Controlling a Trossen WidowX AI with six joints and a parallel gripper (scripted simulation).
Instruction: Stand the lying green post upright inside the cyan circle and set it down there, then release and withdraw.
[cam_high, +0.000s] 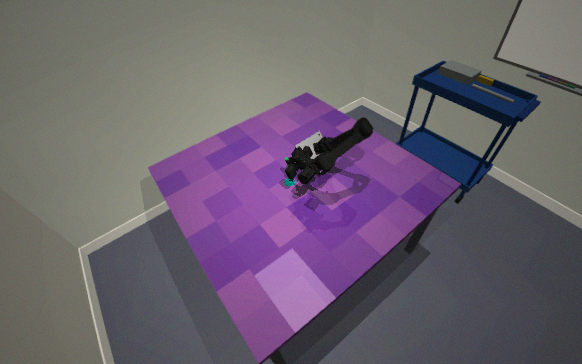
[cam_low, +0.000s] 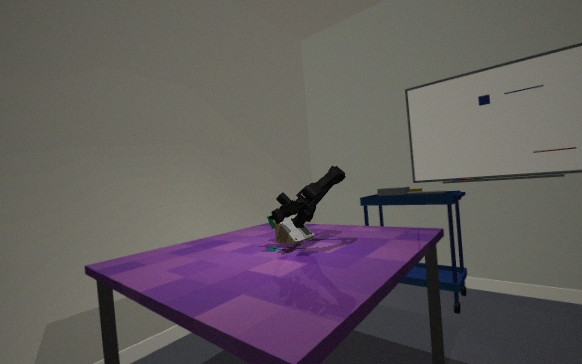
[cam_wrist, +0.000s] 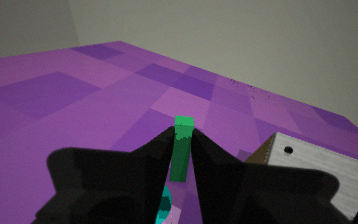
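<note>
My gripper tip is now 1 cm short of the cyan circle, 2 cm to the right of it and 15 cm above it. The rest, counted from my gripper tip: green post (2 cm below).
</note>
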